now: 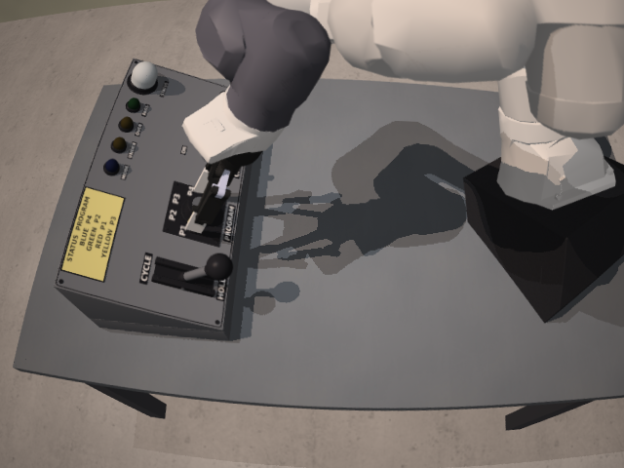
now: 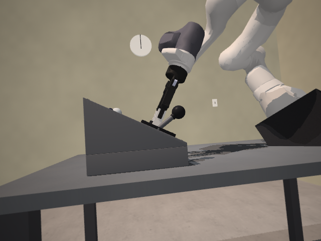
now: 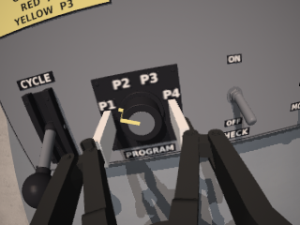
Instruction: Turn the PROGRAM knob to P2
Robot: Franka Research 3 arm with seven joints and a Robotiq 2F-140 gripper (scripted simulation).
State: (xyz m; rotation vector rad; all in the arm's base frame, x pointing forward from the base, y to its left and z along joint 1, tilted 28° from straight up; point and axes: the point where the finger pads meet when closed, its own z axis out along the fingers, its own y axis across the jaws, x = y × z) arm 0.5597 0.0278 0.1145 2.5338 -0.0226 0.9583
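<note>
The grey sloped console is 70 mm to the right of my hand, 40 mm below it and 30 mm ahead of it. The rest, counted from my hand: small black mode knob (240 mm to the right, 30 mm behind, 10 mm below); then check toggle (120 mm to the right, 20 mm below, 10 mm behind); then black ball lever (120 mm to the left, 10 mm below).
</note>
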